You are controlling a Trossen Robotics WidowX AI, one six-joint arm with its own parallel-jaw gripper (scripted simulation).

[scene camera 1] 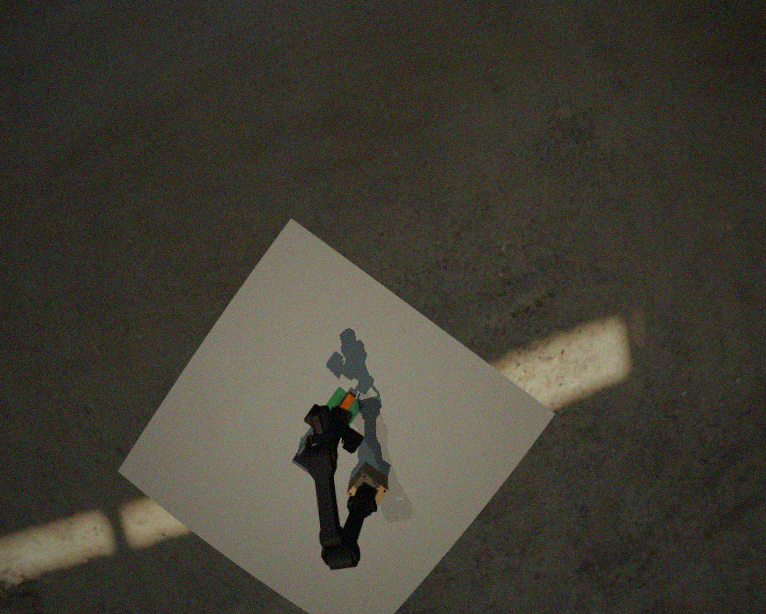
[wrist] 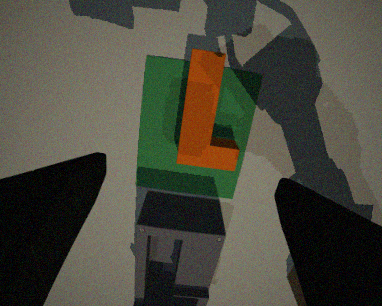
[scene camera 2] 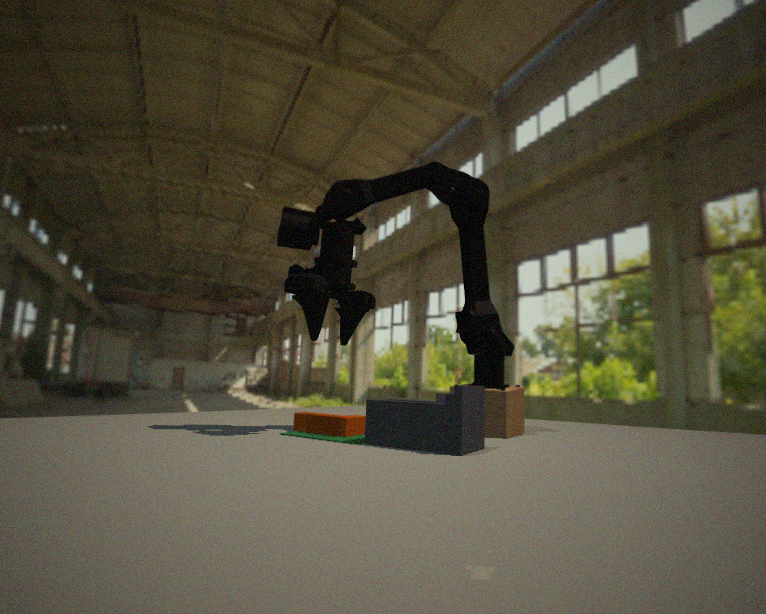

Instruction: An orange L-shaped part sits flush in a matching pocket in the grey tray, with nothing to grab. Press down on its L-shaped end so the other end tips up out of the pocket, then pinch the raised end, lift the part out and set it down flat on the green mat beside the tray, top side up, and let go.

Observation:
The gripper (scene camera 2: 329,343) is open, with nothing in its grasp. Further things: an orange L-shaped part (scene camera 2: 337,425) and a green mat (wrist: 163,95).
The orange L-shaped part shows as well in the wrist view (wrist: 197,147). The gripper is seen too in scene camera 1 (scene camera 1: 337,419) and in the wrist view (wrist: 194,176).

